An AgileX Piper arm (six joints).
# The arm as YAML. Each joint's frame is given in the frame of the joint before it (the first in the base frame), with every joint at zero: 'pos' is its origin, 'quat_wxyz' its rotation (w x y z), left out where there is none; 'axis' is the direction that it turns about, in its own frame. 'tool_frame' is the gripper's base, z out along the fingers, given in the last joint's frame.
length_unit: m
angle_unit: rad
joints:
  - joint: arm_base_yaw
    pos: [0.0, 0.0, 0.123]
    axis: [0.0, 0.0, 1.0]
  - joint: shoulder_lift
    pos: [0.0, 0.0, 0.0]
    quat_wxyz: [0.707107, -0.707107, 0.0, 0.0]
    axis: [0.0, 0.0, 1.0]
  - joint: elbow
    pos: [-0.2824, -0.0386, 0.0]
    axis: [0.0, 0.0, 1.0]
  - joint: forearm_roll
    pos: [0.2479, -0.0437, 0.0]
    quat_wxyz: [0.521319, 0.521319, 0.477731, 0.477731]
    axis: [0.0, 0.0, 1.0]
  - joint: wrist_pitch
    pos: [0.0, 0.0, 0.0]
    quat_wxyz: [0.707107, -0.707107, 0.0, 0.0]
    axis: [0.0, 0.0, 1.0]
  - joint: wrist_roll
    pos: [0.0, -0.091, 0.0]
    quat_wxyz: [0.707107, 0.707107, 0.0, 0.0]
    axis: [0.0, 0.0, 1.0]
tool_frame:
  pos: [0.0, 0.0, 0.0]
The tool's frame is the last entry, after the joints.
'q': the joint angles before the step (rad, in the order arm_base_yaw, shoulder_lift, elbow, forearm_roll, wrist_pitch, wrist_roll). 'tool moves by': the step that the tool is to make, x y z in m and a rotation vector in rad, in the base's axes. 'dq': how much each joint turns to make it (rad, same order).
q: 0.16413, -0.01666, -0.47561, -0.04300, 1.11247, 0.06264
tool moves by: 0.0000, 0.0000, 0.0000, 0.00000, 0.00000, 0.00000
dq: 0.00000, 0.00000, 0.00000, 0.00000, 0.00000, 0.00000
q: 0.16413, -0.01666, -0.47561, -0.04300, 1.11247, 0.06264
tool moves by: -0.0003, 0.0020, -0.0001, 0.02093, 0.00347, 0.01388
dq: 0.00054, -0.00016, 0.00017, 0.02484, 0.00000, 0.00050
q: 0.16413, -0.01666, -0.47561, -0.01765, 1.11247, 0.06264
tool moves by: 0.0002, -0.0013, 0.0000, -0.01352, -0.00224, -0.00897
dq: -0.00025, -0.00007, 0.00011, -0.01614, -0.00005, -0.00023
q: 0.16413, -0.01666, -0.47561, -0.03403, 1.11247, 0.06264
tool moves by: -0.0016, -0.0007, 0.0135, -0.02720, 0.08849, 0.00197
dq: -0.00044, 0.07138, -0.07315, -0.00374, 0.09314, -0.01327
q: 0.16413, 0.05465, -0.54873, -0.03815, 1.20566, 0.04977
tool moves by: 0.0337, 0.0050, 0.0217, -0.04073, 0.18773, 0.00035
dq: 0.00077, 0.25576, -0.09204, -0.00652, 0.02795, -0.00565
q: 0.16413, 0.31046, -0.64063, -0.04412, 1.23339, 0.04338
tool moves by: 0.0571, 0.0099, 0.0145, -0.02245, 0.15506, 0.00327
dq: 0.00079, 0.30439, -0.09699, 0.00355, -0.05077, 0.00084
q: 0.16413, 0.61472, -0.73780, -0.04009, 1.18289, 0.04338
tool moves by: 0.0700, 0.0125, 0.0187, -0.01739, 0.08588, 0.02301
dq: 0.00030, 0.31400, -0.18332, 0.00949, -0.04389, -0.02330
